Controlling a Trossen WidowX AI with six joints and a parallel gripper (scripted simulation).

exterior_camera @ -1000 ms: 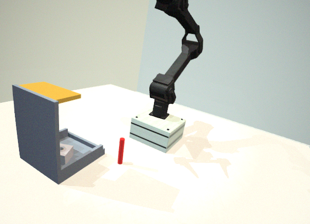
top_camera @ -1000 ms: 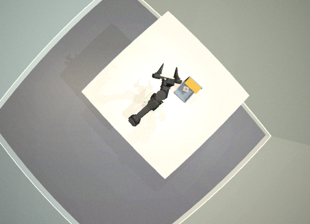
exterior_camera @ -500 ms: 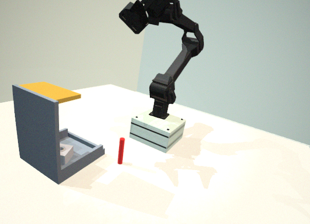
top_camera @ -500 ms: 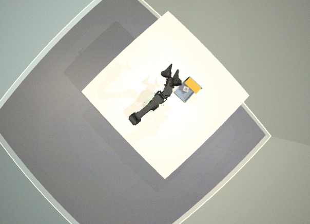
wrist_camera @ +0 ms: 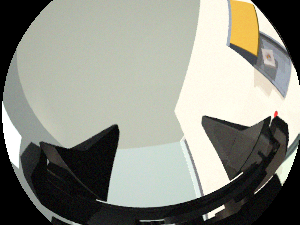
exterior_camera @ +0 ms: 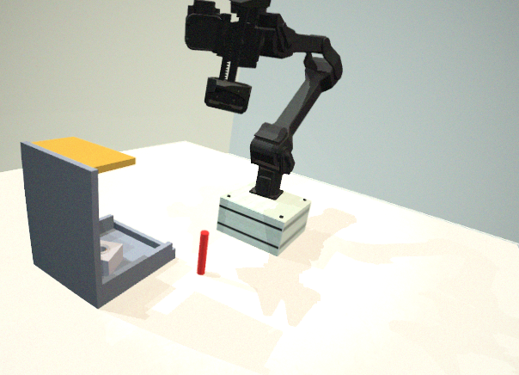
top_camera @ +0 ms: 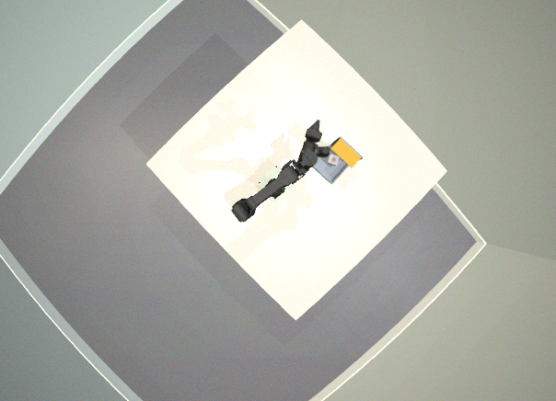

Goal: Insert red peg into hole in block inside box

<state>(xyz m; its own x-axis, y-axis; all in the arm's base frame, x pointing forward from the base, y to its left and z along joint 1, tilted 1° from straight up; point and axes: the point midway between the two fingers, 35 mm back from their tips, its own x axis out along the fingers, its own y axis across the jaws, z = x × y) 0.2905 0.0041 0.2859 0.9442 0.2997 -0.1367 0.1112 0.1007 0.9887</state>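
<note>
My gripper tip is now 8 cm past the red peg, 4 cm to the left of it and 32 cm above it. From my gripper tip the other things lie so: orange roof (3 cm ahead, 19 cm to the right, 16 cm below).
</note>
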